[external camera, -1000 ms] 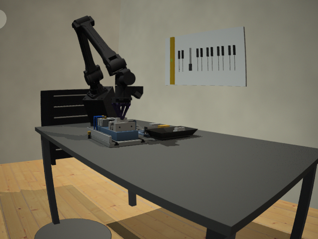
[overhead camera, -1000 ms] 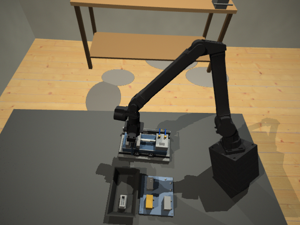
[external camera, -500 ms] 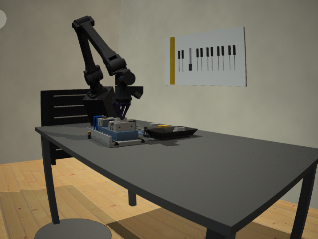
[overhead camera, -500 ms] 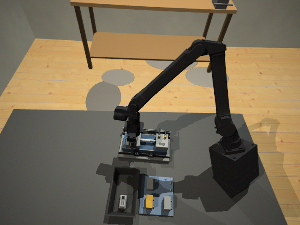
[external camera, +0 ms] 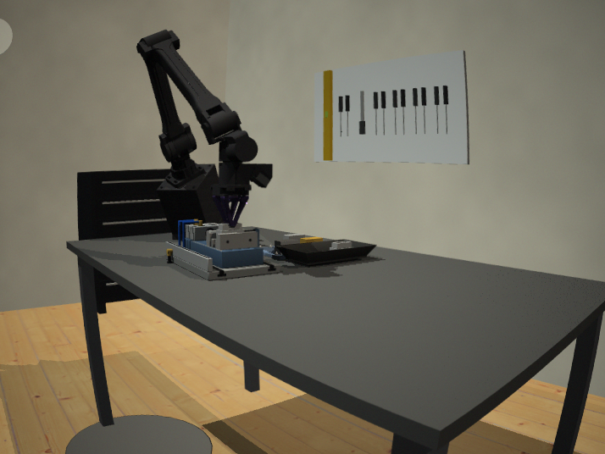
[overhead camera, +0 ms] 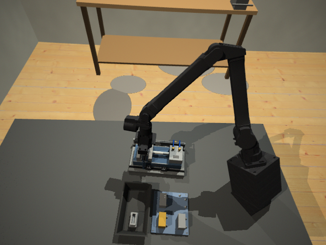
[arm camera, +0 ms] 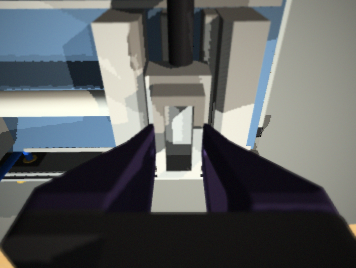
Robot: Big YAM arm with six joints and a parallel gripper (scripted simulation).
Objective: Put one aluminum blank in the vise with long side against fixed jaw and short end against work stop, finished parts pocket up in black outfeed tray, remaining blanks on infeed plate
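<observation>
My gripper is now 30 mm past the moving jaw, 10 mm to the right of it and 40 mm above it. From my hand the other things lie so: fixed jaw 30 mm ahead, 40 mm below; then work stop rod 10 mm ahead, 50 mm to the left, 30 mm below; then vise 70 mm behind, 10 mm to the left, 80 mm below.
</observation>
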